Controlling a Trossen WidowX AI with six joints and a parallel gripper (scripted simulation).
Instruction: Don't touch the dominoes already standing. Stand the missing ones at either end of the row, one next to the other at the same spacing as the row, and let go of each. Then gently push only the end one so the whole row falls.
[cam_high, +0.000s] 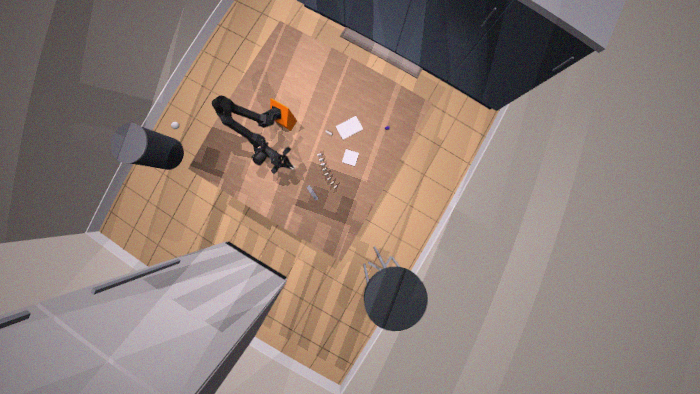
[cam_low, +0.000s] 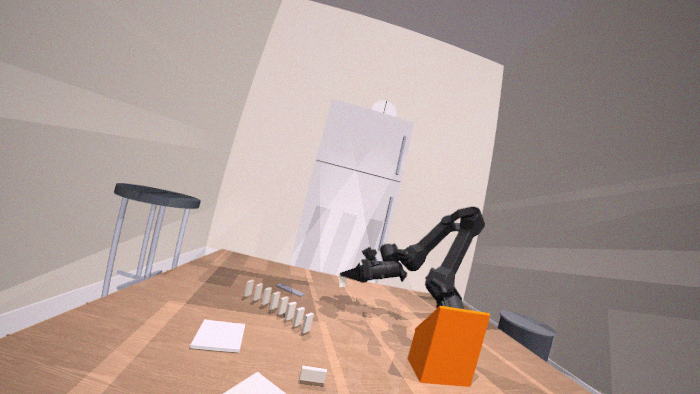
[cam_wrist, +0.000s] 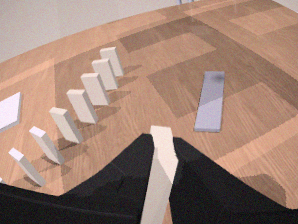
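Now: gripper tip 16 cm short of the grey flat strip, 9 cm to the left of it and 12 cm above it. The rest, counted from my gripper tip: purple object (41 cm ahead, 56 cm to the left, 12 cm below).
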